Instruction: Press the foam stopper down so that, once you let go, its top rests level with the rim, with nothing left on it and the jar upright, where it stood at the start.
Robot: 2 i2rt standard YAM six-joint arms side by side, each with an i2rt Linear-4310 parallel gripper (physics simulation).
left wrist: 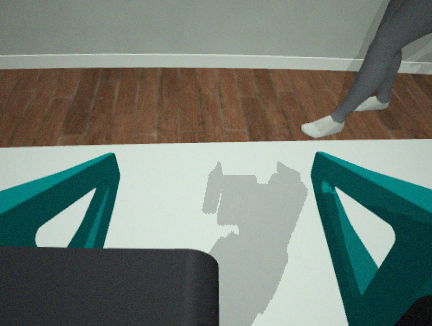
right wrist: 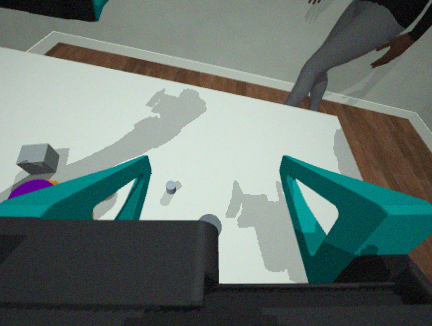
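My left gripper [left wrist: 215, 163] is open, its two teal fingers wide apart, with white table and an arm shadow between and beyond them. My right gripper [right wrist: 215, 162] is open and stands above the table. In the right wrist view, a purple round-topped thing [right wrist: 33, 189] shows at the far left, partly behind the left finger; I cannot tell whether it is the foam stopper. No jar can be made out for certain, and the stopper's height against a rim cannot be seen.
The white table [left wrist: 165, 200] [right wrist: 260, 135] carries a grey block [right wrist: 37, 157] at the left, a small grey cylinder [right wrist: 171, 187] near the right gripper's left finger, and a grey round thing [right wrist: 212, 224] partly hidden by the gripper body. A person's legs [left wrist: 367, 75] [right wrist: 330, 50] show beyond the table.
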